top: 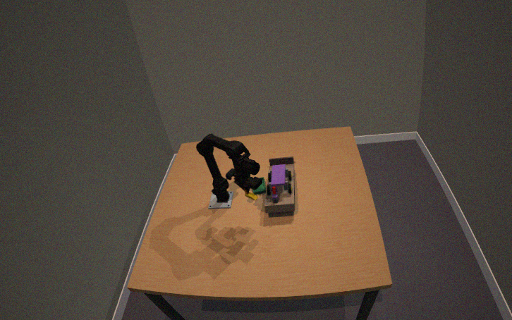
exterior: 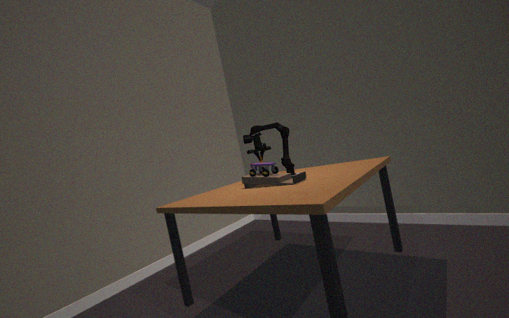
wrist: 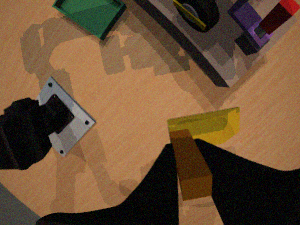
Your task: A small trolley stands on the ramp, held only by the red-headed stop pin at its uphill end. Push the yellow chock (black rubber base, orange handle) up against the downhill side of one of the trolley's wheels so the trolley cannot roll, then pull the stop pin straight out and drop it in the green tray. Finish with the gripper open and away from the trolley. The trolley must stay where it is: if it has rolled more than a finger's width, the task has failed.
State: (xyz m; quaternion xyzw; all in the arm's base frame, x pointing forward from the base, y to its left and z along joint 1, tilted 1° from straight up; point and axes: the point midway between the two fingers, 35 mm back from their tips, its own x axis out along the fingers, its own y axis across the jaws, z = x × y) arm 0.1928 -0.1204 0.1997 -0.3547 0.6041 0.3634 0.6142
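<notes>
Now: gripper tip 20 mm short of the yellow chock, 10 mm to the left of it and 10 mm above it. Also, from my gripper tip: red-headed stop pin: 130 mm ahead, 40 mm below, 20 mm to the left; ramp: 140 mm to the left, 140 mm ahead, 130 mm below; purple trolley: 140 mm to the left, 140 mm ahead, 60 mm below.
</notes>
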